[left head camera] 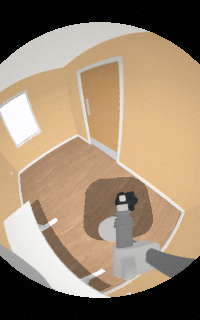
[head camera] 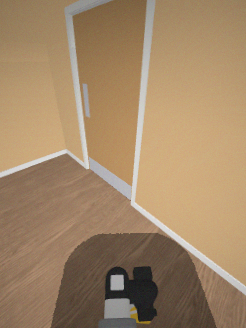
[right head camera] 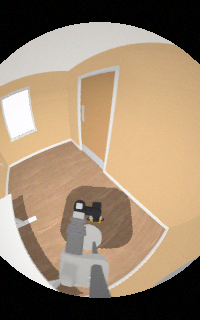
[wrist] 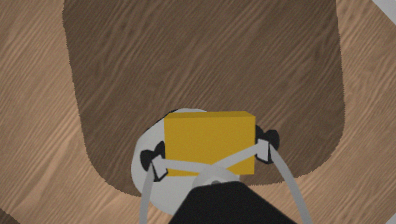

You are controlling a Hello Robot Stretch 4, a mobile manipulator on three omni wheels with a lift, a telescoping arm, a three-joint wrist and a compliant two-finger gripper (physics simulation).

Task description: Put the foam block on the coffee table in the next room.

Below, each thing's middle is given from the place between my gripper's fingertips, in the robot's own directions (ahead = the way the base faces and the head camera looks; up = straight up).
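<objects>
You'll find the yellow foam block (wrist: 205, 137) 1 cm above my hand, and it's also 1 cm ahead of my hand.
</objects>
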